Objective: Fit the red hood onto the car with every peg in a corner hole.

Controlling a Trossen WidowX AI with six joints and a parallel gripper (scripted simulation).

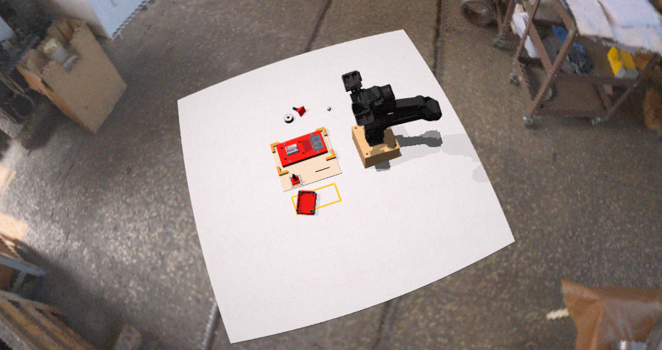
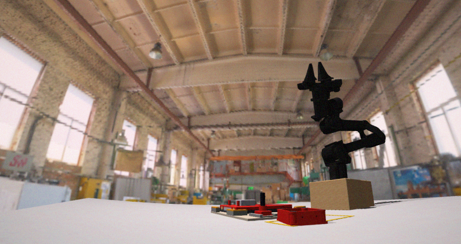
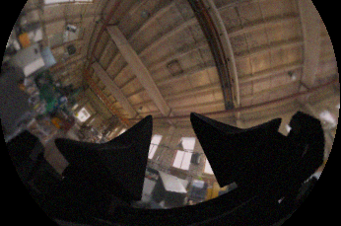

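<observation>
Right now the red hood is 510 mm below my gripper tip, 240 mm ahead of it and 80 mm to the left of it. The rest, counted from my gripper tip: wheel (510 mm below, 330 mm to the right, 190 mm ahead); grey engine block (500 mm below, 220 mm ahead, 160 mm to the right).
</observation>
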